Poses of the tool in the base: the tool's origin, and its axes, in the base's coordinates. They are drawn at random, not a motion.
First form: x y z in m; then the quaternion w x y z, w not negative.
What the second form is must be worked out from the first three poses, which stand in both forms.
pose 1, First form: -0.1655 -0.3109 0.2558 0.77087 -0.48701 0.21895 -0.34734
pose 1, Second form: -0.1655 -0.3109 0.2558 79.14 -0.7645 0.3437 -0.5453
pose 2, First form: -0.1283 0.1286 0.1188 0.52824 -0.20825 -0.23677 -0.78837
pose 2, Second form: -0.1283 0.1286 0.1188 116.23 -0.2453 -0.2789 -0.9285
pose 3, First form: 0.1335 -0.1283 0.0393 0.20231 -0.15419 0.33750 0.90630
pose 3, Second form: 0.1335 -0.1283 0.0393 156.66 -0.1574 0.3446 0.9254
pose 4, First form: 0.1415 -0.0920 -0.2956 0.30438 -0.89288 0.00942 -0.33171
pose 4, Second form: 0.1415 -0.0920 -0.2956 144.56 -0.9374 0.0099 -0.3482
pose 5, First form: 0.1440 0.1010 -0.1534 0.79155 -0.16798 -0.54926 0.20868
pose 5, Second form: 0.1440 0.1010 -0.1534 75.34 -0.2749 -0.8988 0.3415
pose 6, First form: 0.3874 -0.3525 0.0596 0.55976 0.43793 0.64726 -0.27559
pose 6, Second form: 0.3874 -0.3525 0.0596 111.92 0.5285 0.7811 -0.3326
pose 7, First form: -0.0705 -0.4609 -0.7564 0.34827 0.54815 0.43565 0.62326
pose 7, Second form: -0.0705 -0.4609 -0.7564 139.24 0.5848 0.4647 0.6649
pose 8, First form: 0.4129 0.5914 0.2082 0.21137 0.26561 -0.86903 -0.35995
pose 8, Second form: 0.4129 0.5914 0.2082 155.59 0.2717 -0.8891 -0.3683
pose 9, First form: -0.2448 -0.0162 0.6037 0.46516 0.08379 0.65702 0.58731
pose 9, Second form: -0.2448 -0.0162 0.6037 124.56 0.0947 0.7422 0.6635
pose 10, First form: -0.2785 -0.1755 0.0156 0.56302 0.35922 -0.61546 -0.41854
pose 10, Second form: -0.2785 -0.1755 0.0156 111.47 0.4347 -0.7447 -0.5064
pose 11, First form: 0.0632 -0.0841 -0.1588 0.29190 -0.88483 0.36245 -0.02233
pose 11, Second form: 0.0632 -0.0841 -0.1588 146.06 -0.9251 0.3790 -0.0233
